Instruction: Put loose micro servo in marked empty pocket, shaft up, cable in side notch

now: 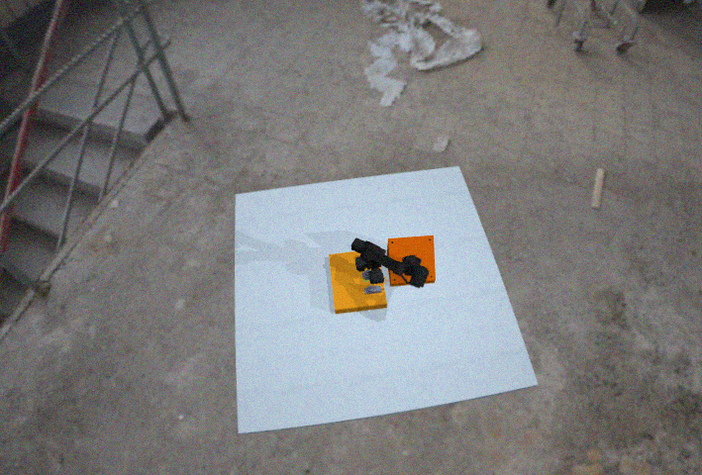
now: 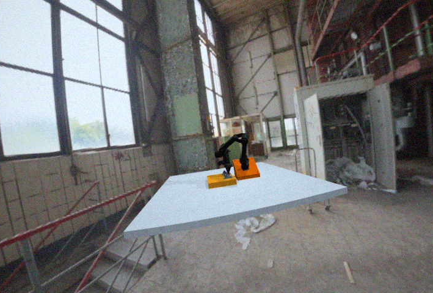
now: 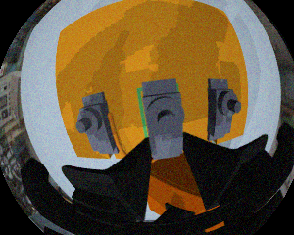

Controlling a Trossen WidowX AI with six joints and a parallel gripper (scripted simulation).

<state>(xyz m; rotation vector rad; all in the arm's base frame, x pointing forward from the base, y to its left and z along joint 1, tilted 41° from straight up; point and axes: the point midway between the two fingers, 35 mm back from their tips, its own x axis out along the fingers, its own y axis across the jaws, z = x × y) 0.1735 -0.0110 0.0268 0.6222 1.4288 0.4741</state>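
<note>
Now: the deck 12 cm ahead of my gripper tip, 1 cm to the right of it and 5 cm below it.
</note>
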